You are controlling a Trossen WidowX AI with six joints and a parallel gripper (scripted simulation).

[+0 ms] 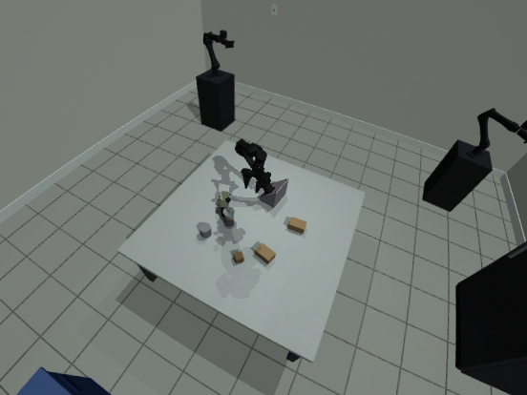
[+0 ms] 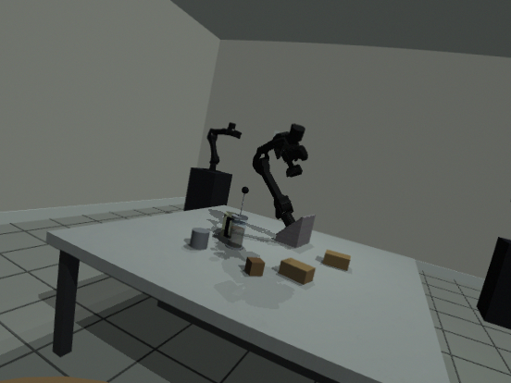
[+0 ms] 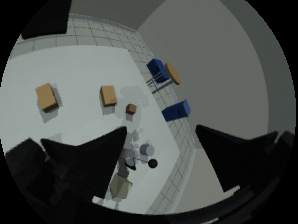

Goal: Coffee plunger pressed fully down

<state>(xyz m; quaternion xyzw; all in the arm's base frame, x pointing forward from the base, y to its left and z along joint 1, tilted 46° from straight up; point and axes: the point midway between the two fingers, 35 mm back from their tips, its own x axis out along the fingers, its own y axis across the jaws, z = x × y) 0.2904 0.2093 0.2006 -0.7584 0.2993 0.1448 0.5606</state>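
Now: gripper tip 40 mm short of the coffee press, 150 mm to the left of it and 250 mm above it.
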